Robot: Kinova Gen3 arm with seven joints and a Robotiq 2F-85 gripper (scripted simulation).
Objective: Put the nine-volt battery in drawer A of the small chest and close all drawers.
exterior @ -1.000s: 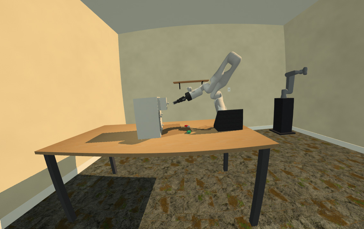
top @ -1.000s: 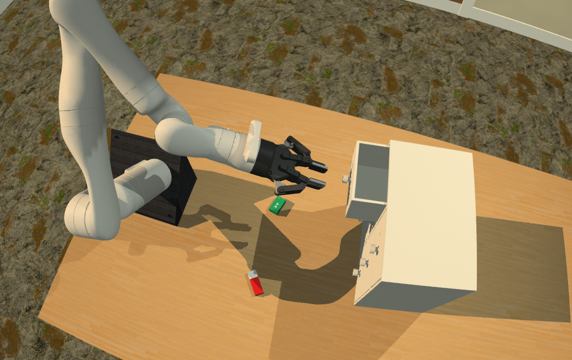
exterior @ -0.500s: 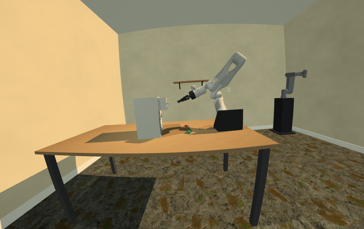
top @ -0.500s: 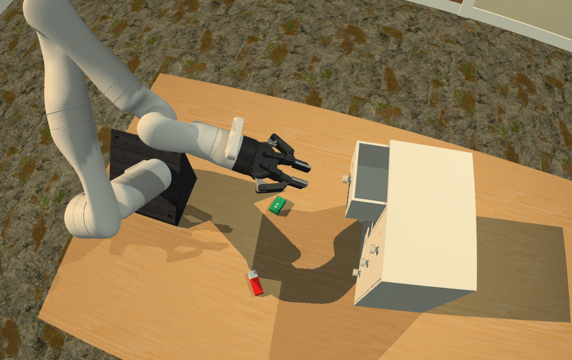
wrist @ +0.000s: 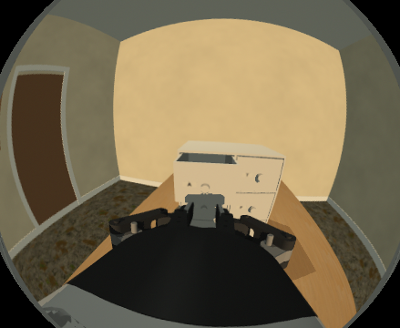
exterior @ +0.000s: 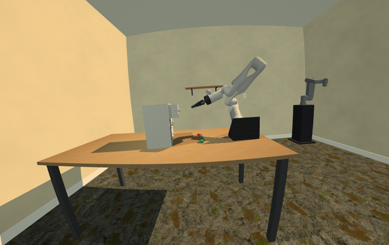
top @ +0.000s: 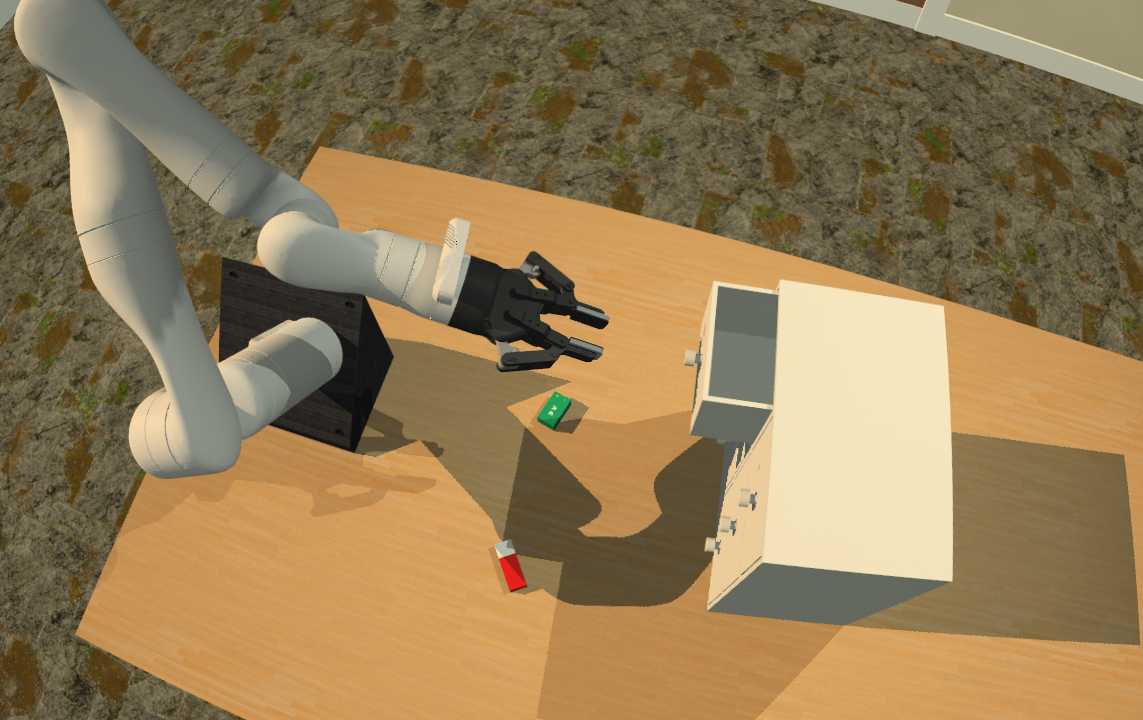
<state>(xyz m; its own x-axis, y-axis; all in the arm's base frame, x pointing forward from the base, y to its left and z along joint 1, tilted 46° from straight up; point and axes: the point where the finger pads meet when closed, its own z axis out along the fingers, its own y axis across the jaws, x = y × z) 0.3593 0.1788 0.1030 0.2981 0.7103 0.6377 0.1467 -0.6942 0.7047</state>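
Now: hand 290 mm above the green nine-volt battery, 50 mm past it and 20 mm to the right of it. Round my hand: drawer 200 mm ahead, 50 mm below, 40 mm to the left.
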